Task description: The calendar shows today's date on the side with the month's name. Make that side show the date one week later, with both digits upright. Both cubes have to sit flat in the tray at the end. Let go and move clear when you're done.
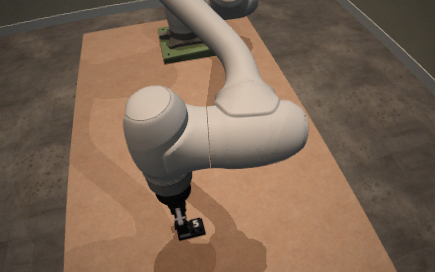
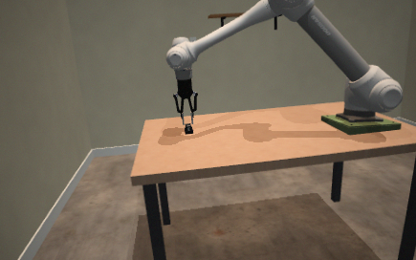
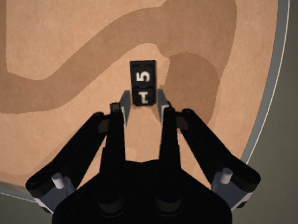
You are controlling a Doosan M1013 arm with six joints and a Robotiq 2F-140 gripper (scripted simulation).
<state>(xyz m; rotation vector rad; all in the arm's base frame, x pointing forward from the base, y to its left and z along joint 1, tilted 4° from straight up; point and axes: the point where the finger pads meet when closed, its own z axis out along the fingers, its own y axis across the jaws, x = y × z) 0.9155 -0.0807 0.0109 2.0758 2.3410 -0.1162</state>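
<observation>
The black cube is 50 mm below my hand.
</observation>
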